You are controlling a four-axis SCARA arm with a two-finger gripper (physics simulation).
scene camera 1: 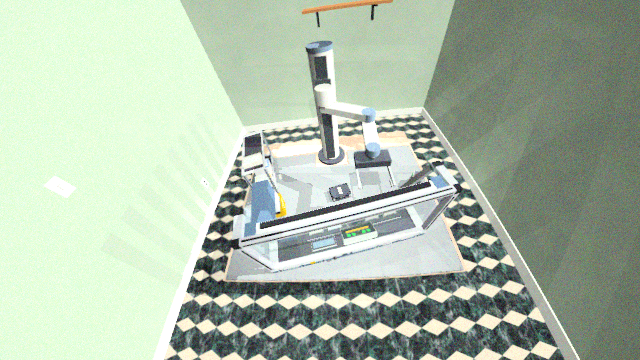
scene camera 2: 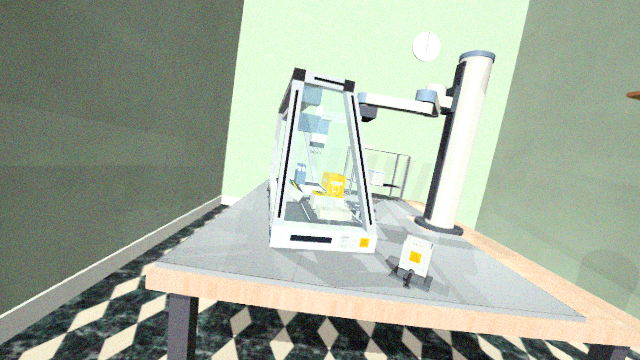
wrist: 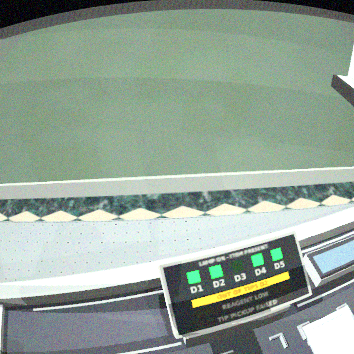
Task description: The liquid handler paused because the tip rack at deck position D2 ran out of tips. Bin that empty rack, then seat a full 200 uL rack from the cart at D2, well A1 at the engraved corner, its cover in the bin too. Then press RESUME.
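Places are measured from the arm's base along level axes (x left, y back, z up), in millimetres.
Pixels of known places: gripper, fingertip midpoint: [scene camera 1: 377, 187] [scene camera 2: 321, 115] [wrist: 151, 54]; arm's base, origin of the base link: [scene camera 1: 331, 155] [scene camera 2: 437, 227].
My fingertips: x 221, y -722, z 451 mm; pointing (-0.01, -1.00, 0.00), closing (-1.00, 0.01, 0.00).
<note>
For each thing: its top centre in the pictures, then the offset to it from my fingertips. "spot": a spot on its surface instead.
- yellow bin, middle of its top: [scene camera 2: 334, 174] [scene camera 1: 269, 201] dx -672, dy +158, dz -303 mm
- cart, surface spot: [scene camera 2: 406, 175] spot: dx -759, dy +705, dz -236 mm
- pale box, middle of its top: [scene camera 2: 375, 170] [scene camera 1: 260, 164] dx -780, dy +474, dz -240 mm
- handler's frame, surface spot: [scene camera 2: 361, 160] spot: dx +293, dy +136, dz -146 mm
- white item, middle of its top: [wrist: 344, 347] dx -240, dy +30, dz -365 mm
- blue screen, surface spot: [wrist: 336, 260] spot: dx -276, dy -121, dz -356 mm
- dark box, middle of its top: [scene camera 2: 360, 204] [scene camera 1: 339, 189] dx -173, dy +269, dz -382 mm
- white-faced box, middle of its top: [scene camera 2: 422, 234] dx +406, dy +313, dz -310 mm
My gripper [scene camera 1: 375, 180] hangs from the arm over the bench behind the liquid handler, its two fingers wide apart and empty; part of one finger shows at the right edge of the wrist view. The status panel [wrist: 235, 286] [scene camera 1: 359, 232] has green lamps lit at D1, D2, D4 and D5, D3 dark, and a yellow OUT OF TIPS D2 bar. The D2 rack cannot be made out clearly. The yellow bin [scene camera 1: 282, 205] [scene camera 2: 334, 184] stands past the handler's far end. The cart [scene camera 2: 406, 175] stands beyond it and carries a pale box [scene camera 2: 376, 178]. No RESUME button can be made out.
The handler's frame [scene camera 2: 361, 160] has slanted posts and a top beam. A blue pipetting head [scene camera 2: 313, 123] hangs inside. A white item [wrist: 334, 332] sits on the deck near a blue screen [wrist: 336, 260]. A dark box [scene camera 1: 340, 191] and a white-faced box [scene camera 2: 416, 256] stand on the bench.
</note>
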